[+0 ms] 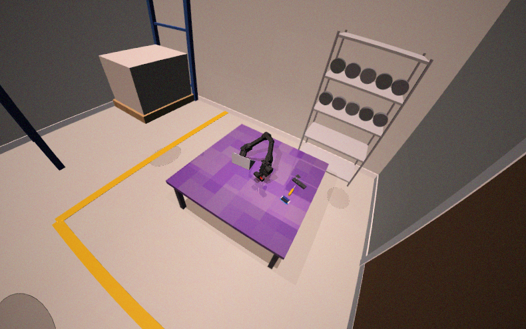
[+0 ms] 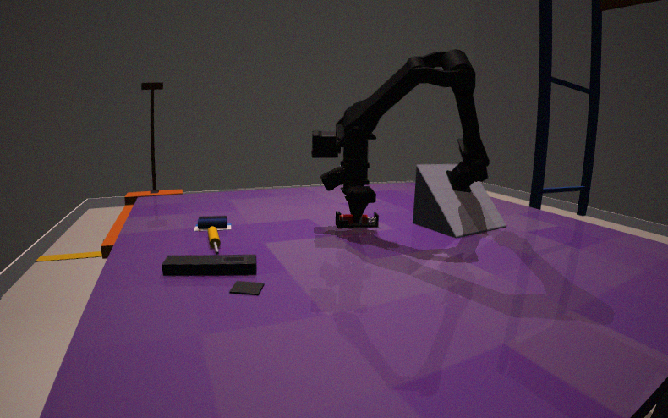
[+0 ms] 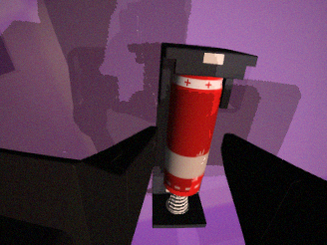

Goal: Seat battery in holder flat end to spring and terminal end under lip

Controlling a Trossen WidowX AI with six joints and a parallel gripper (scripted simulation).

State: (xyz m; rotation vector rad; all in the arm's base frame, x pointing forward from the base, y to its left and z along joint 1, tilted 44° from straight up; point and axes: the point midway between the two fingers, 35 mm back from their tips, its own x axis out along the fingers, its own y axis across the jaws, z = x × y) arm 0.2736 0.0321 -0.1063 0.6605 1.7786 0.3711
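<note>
The white battery is right at my gripper tip. Round my gripper tip: dark square plate: 310 mm ahead, 290 mm to the left, 10 mm below; yellow-handled screwdriver: 350 mm ahead, 80 mm to the left.
</note>
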